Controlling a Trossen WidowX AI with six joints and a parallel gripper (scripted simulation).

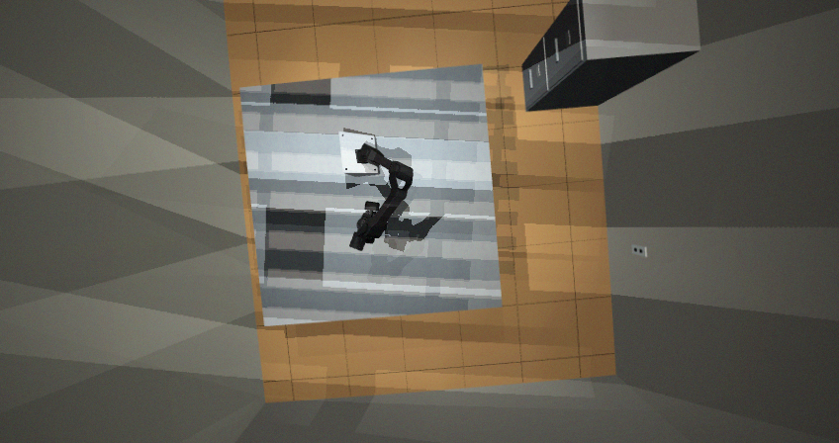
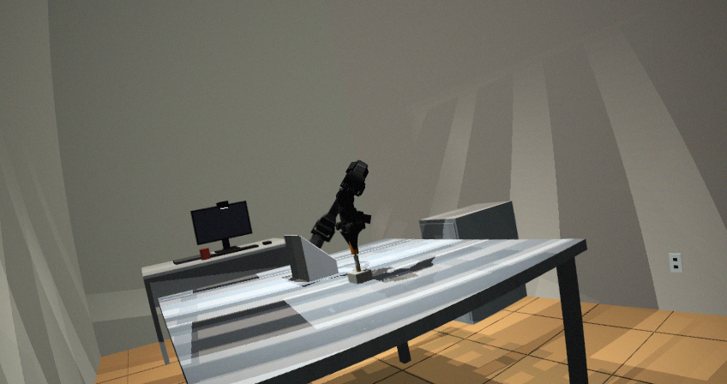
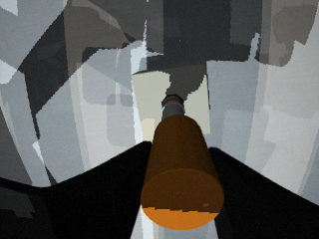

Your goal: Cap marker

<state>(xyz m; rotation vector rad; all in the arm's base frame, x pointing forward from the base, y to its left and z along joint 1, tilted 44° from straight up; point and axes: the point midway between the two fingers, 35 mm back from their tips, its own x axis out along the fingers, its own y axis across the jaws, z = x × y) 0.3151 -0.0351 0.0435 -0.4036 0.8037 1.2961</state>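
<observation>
My gripper tip is 100 mm above the cream holder block. The rest, counted from my gripper tip: orange cap: 10 mm above.
</observation>
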